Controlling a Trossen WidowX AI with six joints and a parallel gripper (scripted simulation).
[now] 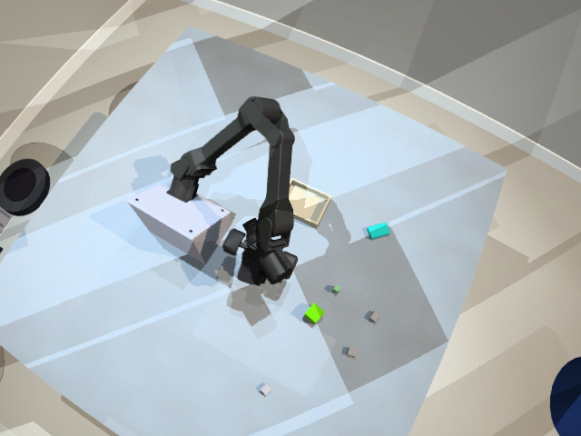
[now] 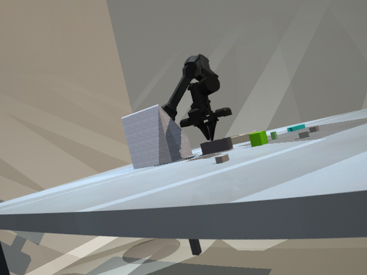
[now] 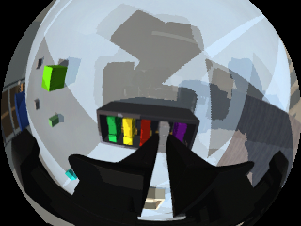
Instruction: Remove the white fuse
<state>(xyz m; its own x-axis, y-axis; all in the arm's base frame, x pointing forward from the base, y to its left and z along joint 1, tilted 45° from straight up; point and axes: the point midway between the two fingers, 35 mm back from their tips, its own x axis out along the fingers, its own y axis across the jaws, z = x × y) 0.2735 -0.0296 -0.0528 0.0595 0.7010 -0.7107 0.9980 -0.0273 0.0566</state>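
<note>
Now: the red fuse 20 mm below my gripper tip and 20 mm ahead of it. The rest, counted from my gripper tip: white fuse: 10 mm below; then yellow fuse: 30 mm ahead, 20 mm below; then purple fuse: 20 mm below, 20 mm behind.
</note>
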